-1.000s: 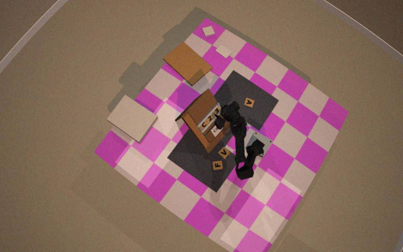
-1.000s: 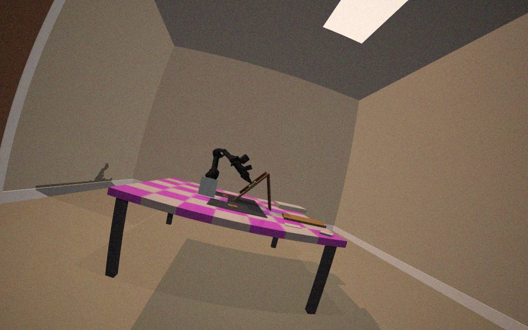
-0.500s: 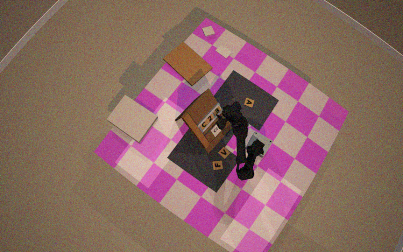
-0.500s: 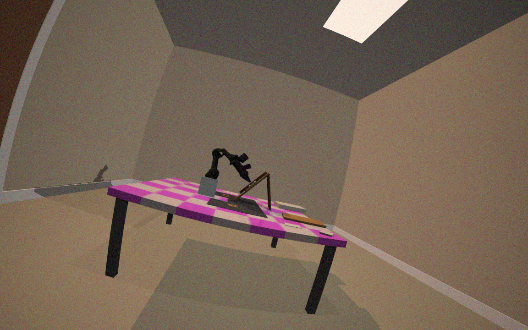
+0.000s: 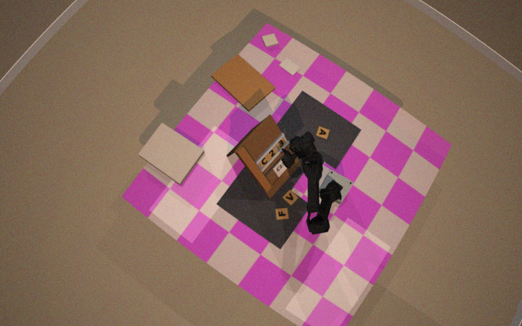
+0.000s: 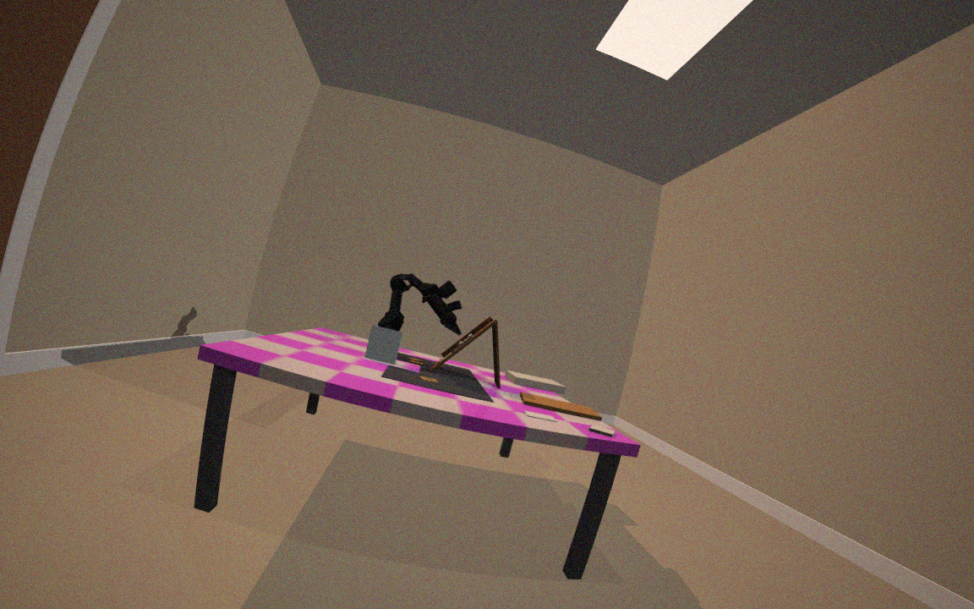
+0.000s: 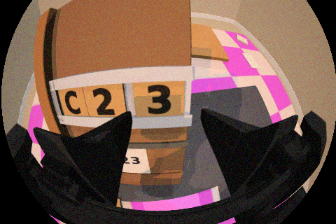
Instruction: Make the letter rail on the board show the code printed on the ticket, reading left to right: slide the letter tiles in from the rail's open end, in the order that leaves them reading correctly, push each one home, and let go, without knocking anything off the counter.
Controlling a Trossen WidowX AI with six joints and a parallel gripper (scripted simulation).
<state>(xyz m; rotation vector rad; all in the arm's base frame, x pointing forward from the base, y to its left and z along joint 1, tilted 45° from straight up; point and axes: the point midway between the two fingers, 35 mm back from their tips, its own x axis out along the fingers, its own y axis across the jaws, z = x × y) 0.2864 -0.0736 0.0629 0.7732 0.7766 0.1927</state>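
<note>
Now: gripper tip 30 mm short of the 3 tile and 20 mm above it. Also, from my gripper tip: c tile (120 mm to the left, 40 mm ahead, 20 mm below); 2 tile (70 mm to the left, 40 mm ahead, 20 mm below); white ticket (110 mm below, 70 mm to the left, 30 mm behind).
</note>
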